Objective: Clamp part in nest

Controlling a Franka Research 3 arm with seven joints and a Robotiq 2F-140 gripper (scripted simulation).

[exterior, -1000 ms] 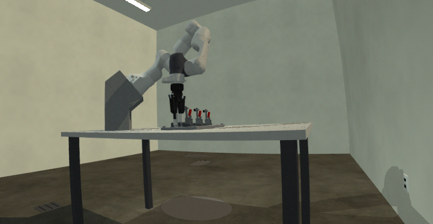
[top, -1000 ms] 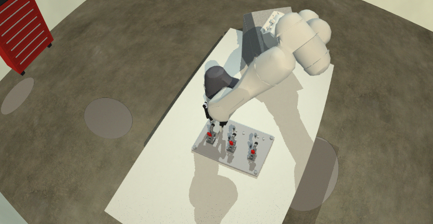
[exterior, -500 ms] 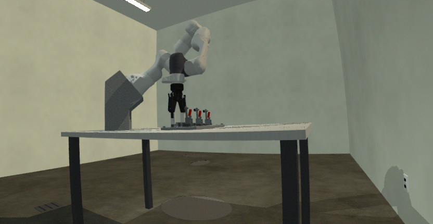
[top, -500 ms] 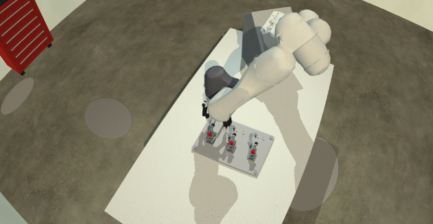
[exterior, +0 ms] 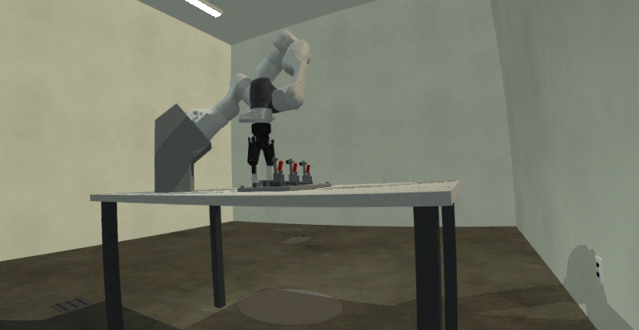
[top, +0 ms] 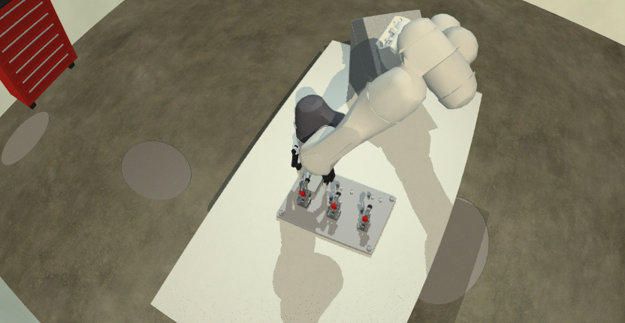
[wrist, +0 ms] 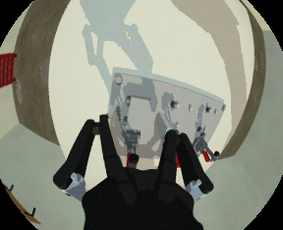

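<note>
Now: the pale grey part 30 mm below my hand. The rest, counted from my hand: plate: 30 mm ahead, 110 mm to the left, 50 mm below.
</note>
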